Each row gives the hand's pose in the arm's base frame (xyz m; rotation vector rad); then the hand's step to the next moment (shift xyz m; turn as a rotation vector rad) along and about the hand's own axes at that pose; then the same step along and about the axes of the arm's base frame.
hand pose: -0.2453 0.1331 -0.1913 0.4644 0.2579 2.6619
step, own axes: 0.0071 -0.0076 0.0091 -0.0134 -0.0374 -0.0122
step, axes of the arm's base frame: 0.0001 0.0109 0.0085 0.0211 0.0262 -0.0244
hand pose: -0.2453 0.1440 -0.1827 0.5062 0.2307 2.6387
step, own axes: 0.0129 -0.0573 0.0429 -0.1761 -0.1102 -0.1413
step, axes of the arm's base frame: 0.0282 0.0601 0.0297 0.1356 0.0073 -0.2114
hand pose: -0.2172 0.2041 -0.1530 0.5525 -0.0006 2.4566
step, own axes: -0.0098 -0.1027 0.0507 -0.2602 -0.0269 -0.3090
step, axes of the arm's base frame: 0.0853 0.0713 0.0294 0.0840 -0.0867 -0.3864
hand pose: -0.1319 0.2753 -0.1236 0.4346 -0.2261 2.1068
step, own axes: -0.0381 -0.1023 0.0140 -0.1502 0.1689 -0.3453
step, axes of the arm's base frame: 0.1079 0.0213 -0.0029 -0.1430 -0.0955 -0.3752
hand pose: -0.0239 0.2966 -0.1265 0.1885 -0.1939 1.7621
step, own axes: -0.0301 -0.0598 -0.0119 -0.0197 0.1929 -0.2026
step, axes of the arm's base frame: 0.0643 -0.0142 -0.0170 -0.1893 -0.0093 -0.2067
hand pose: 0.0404 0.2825 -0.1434 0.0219 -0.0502 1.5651
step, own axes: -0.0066 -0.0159 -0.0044 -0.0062 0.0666 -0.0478
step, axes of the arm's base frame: 0.0159 -0.0065 -0.0044 -0.0658 -0.0036 -0.0492
